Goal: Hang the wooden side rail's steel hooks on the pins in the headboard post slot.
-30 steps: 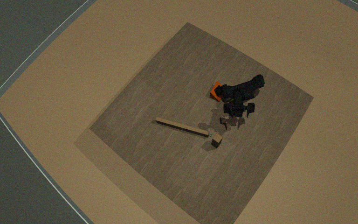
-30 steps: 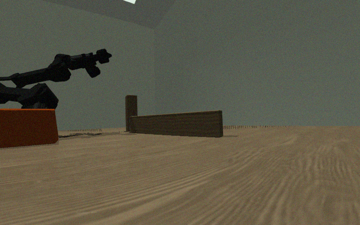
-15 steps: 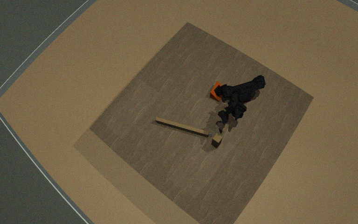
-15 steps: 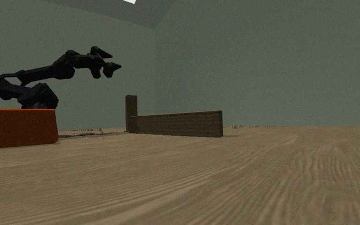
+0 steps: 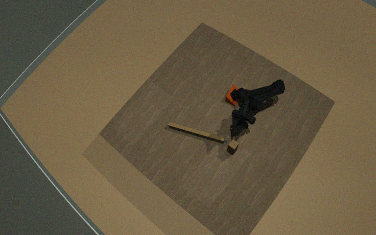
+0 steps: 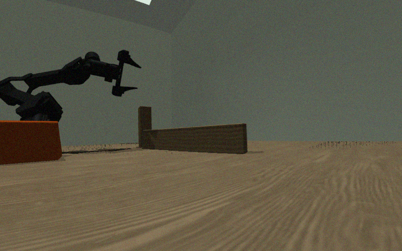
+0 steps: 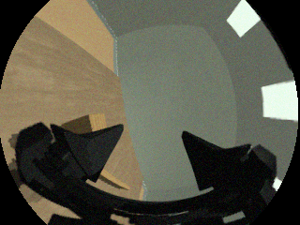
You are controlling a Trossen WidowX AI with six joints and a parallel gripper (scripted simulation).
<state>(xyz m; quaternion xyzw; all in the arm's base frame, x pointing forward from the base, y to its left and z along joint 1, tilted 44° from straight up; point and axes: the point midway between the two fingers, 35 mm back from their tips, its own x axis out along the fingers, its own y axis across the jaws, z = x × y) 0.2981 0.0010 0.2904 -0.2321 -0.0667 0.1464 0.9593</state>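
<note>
My gripper tip is 3 cm short of the headboard post, 2 cm to the right of it and 22 cm above it.
</note>
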